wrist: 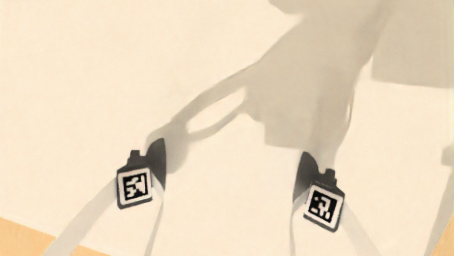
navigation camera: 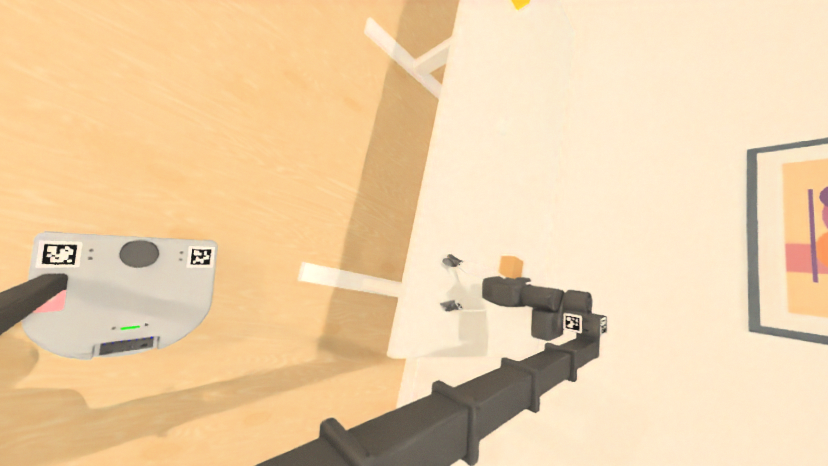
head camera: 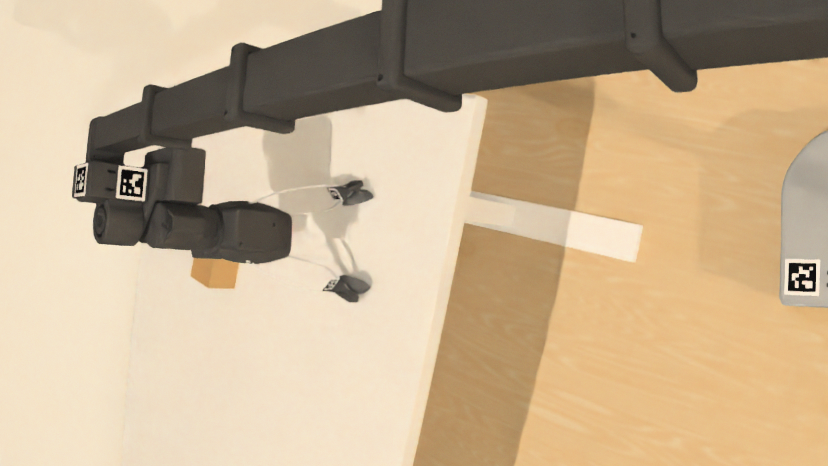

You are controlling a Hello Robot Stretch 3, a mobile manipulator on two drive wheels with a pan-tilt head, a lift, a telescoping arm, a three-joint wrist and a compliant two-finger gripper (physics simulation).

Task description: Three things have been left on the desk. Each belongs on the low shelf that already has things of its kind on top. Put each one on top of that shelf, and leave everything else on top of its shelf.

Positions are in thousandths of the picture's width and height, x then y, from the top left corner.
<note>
In view: my gripper (head camera: 443, 518), a brown box (head camera: 258, 587), a white desk (head camera: 324, 786) and a framed picture (navigation camera: 941, 385).
My gripper also shows in the wrist view (wrist: 510, 635) and in the navigation camera view (navigation camera: 536, 604). The white desk is seen too in the wrist view (wrist: 523, 385) and in the navigation camera view (navigation camera: 584, 420).
</note>
